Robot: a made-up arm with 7 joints.
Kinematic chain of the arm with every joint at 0, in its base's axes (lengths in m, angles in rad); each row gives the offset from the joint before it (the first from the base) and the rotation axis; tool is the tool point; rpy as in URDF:
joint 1: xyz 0.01 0.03 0.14 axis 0 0.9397 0.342
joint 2: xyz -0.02 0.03 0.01 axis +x
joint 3: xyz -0.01 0 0.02 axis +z
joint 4: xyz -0.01 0 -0.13 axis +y
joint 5: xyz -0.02 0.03 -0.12 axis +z
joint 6: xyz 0 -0.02 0 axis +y
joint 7: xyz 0.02 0 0.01 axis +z
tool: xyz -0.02 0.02 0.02 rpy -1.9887 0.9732 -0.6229
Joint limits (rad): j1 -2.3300..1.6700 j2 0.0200..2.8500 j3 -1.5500..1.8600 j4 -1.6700..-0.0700 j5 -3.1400..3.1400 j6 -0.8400..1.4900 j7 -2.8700..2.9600
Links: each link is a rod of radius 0.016 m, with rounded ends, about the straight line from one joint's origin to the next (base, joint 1, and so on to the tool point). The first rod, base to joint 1, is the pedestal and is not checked.
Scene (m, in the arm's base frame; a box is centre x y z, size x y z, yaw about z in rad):
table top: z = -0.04
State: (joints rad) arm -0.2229 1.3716 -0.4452 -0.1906 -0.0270 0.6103 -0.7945
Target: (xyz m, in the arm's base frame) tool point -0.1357 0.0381 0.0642
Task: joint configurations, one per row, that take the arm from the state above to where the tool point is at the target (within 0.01 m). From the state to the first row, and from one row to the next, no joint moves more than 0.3 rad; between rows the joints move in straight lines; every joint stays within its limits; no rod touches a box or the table.
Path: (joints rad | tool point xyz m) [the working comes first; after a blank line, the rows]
Joints at the target: 1.2246 0.5313 -1.2680 -1.0321 -0.3537 0.5002 -0.9814
Straight joint move there: clear.

1: 0.0666 1.2035 -0.6098 -0.3589 -0.0923 0.5883 -0.8319 | 0.0253 0.2534 0.0798
2: 0.3561 1.0355 -0.7743 -0.5272 -0.1577 0.5663 -0.8693 | -0.0147 0.2191 0.0349
3: 0.6456 0.8674 -0.9389 -0.6955 -0.2230 0.5443 -0.9066 | -0.0682 0.1678 0.0159
4: 0.9351 0.6993 -1.1034 -0.8638 -0.2884 0.5222 -0.9440 | -0.1145 0.1044 0.0281
5: 1.2246 0.5313 -1.2680 -1.0321 -0.3537 0.5002 -0.9814 | -0.1357 0.0381 0.0642

